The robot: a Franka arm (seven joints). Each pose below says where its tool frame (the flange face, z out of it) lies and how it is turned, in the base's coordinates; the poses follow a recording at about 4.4 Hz.
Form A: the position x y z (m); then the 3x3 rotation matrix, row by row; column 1 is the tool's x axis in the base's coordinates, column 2 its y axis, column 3 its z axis. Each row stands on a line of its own.
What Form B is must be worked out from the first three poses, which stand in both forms.
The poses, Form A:
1:
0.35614, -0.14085, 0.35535
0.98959, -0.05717, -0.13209
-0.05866, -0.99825, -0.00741
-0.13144, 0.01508, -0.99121
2:
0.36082, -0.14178, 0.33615
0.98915, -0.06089, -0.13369
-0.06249, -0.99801, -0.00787
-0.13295, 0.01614, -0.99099
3:
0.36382, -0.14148, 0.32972
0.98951, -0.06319, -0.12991
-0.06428, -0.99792, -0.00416
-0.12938, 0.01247, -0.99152
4:
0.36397, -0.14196, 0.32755
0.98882, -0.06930, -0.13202
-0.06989, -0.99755, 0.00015
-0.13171, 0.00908, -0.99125
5:
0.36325, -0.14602, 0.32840
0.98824, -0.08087, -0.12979
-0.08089, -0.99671, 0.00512
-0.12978, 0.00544, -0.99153
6:
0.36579, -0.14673, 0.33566
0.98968, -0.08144, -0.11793
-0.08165, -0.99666, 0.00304
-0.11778, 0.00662, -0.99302
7:
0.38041, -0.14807, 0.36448
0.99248, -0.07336, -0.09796
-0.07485, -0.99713, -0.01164
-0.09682, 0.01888, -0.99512
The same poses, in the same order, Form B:
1:
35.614, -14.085, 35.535
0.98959, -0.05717, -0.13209
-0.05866, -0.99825, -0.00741
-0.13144, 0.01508, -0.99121

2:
36.082, -14.178, 33.615
0.98915, -0.06089, -0.13369
-0.06249, -0.99801, -0.00787
-0.13295, 0.01614, -0.99099

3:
36.382, -14.148, 32.972
0.98951, -0.06319, -0.12991
-0.06428, -0.99792, -0.00416
-0.12938, 0.01247, -0.99152

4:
36.397, -14.196, 32.755
0.98882, -0.06930, -0.13202
-0.06989, -0.99755, 0.00015
-0.13171, 0.00908, -0.99125

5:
36.325, -14.602, 32.840
0.98824, -0.08087, -0.12979
-0.08089, -0.99671, 0.00512
-0.12978, 0.00544, -0.99153

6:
36.579, -14.673, 33.566
0.98968, -0.08144, -0.11793
-0.08165, -0.99666, 0.00304
-0.11778, 0.00662, -0.99302

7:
38.041, -14.807, 36.448
0.99248, -0.07336, -0.09796
-0.07485, -0.99713, -0.01164
-0.09682, 0.01888, -0.99512

